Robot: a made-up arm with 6 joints.
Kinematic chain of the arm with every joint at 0, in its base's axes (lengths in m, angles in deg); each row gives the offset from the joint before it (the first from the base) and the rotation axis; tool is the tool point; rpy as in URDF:
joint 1: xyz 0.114 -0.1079 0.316 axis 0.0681 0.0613 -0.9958
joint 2: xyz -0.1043 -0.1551 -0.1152 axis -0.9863 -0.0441 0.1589
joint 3: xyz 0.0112 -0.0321 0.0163 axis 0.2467 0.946 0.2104
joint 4: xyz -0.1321 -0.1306 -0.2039 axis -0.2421 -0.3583 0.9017
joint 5: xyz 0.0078 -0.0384 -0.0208 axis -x
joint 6: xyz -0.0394 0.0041 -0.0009 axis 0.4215 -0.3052 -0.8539
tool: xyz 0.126 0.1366 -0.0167 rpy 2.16 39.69 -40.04
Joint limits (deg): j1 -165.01..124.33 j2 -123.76..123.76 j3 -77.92..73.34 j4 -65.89..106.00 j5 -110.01..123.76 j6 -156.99..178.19
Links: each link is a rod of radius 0.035 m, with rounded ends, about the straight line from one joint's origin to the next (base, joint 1, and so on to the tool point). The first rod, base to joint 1, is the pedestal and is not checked.
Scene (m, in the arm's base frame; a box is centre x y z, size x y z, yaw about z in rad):
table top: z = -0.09
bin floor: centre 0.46 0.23 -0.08 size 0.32 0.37 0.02 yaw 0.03
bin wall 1: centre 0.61 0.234 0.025 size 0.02 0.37 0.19 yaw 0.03
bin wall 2: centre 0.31 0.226 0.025 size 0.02 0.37 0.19 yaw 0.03
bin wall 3: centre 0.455 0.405 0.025 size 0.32 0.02 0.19 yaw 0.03
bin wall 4: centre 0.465 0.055 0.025 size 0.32 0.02 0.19 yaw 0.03
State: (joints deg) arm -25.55 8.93 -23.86 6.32 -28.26 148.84
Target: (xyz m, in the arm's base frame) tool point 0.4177 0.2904 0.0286
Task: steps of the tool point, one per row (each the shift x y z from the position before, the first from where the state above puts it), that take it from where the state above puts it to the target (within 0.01 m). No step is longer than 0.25 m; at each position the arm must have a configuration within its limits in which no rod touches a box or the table.
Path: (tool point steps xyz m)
1: 0.1809 0.0409 0.0185
2: 0.1654 0.1086 0.0266
3: 0.1203 0.1696 0.0349
4: 0.0481 0.2084 0.0413
5: -0.0389 0.2110 0.0440
6: -0.1199 0.1717 0.0410
7: -0.1723 0.0981 0.0332
8: 0.0120 0.0106 -0.0664
9: 0.0000 0.0005 -0.0720
10: -0.0120 -0.0111 -0.0735

